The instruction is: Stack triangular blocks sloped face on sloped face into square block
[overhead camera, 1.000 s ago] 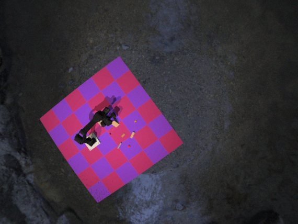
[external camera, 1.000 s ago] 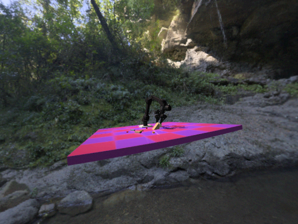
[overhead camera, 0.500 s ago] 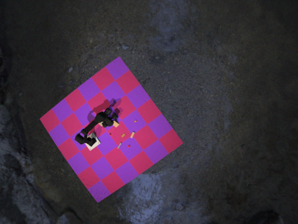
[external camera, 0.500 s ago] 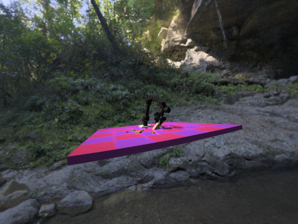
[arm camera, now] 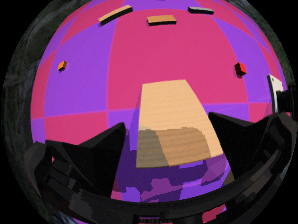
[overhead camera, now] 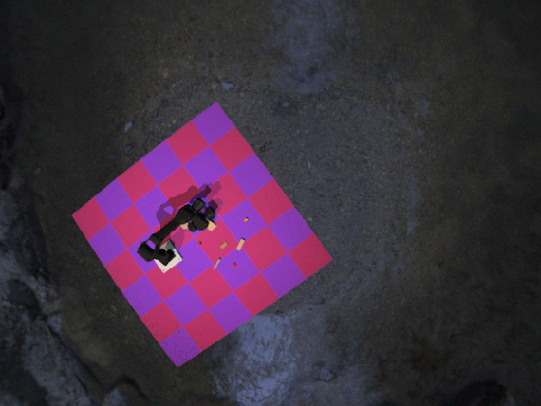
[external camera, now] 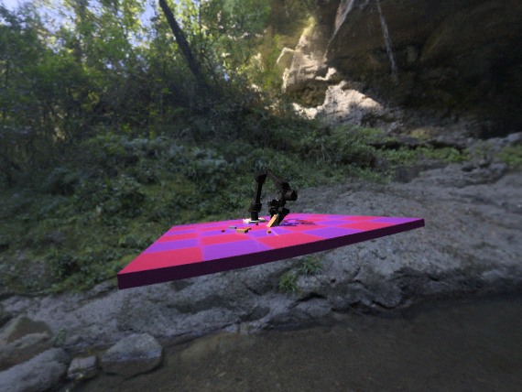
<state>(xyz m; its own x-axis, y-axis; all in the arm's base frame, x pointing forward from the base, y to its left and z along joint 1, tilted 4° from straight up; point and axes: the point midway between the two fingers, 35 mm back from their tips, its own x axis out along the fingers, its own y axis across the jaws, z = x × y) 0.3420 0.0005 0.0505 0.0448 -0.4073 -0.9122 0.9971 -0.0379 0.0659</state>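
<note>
Now: the triangular block right at my gripper tip. Round my gripper tip: orange piece: 19 cm ahead, 14 cm to the right, 1 cm below; red bit: 31 cm to the right, 6 cm behind, 1 cm below; grey stick: 23 cm to the right, 14 cm behind, 1 cm below.
</note>
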